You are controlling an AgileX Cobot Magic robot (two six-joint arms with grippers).
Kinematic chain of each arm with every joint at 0, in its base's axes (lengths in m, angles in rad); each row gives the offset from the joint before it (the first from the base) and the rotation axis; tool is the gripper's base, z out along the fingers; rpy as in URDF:
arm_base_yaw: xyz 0 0 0.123 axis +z
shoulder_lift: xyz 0 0 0 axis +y
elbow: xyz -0.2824 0 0.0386 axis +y
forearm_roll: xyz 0.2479 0 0.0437 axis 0.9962 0 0.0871
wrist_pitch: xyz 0 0 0 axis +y
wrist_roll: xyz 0.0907 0 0.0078 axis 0.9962 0 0.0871
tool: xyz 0 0 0 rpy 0 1.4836 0
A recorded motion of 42 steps. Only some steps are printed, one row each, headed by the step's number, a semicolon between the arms.
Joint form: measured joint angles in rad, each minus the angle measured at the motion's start. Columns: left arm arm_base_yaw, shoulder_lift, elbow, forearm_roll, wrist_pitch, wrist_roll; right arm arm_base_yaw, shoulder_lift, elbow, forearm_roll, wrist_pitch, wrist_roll.
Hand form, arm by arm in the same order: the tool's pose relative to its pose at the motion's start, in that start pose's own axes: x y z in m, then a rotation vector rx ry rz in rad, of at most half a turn. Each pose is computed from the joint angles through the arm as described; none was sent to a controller.
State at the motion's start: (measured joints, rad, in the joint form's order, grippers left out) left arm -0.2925 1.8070 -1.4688 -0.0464 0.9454 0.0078; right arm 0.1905 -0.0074 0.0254 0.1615 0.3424 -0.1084
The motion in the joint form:
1: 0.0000 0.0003 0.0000 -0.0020 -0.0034 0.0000; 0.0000 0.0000 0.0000 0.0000 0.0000 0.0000
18: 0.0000 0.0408 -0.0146 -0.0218 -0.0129 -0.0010; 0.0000 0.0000 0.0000 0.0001 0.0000 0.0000
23: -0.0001 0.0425 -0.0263 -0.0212 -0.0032 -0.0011; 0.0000 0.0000 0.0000 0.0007 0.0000 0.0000
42: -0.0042 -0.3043 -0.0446 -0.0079 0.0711 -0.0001; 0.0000 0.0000 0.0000 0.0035 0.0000 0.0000
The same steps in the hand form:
1: -0.0003 -0.0001 0.0001 0.0016 -0.0031 -0.0012; 0.0000 0.0000 0.0000 0.0000 0.0000 0.0000
18: -0.0037 -0.0011 0.0137 0.0168 0.0131 -0.0151; 0.0000 0.0000 0.0000 0.0000 0.0000 0.0001
23: -0.0054 -0.0013 0.0119 0.0168 0.0129 -0.0142; 0.0000 0.0000 0.0000 -0.0002 0.0000 0.0007
42: 0.0156 -0.0068 -0.1334 0.0162 -0.2773 0.0138; 0.0000 0.0001 0.0000 -0.0012 -0.0001 0.0033

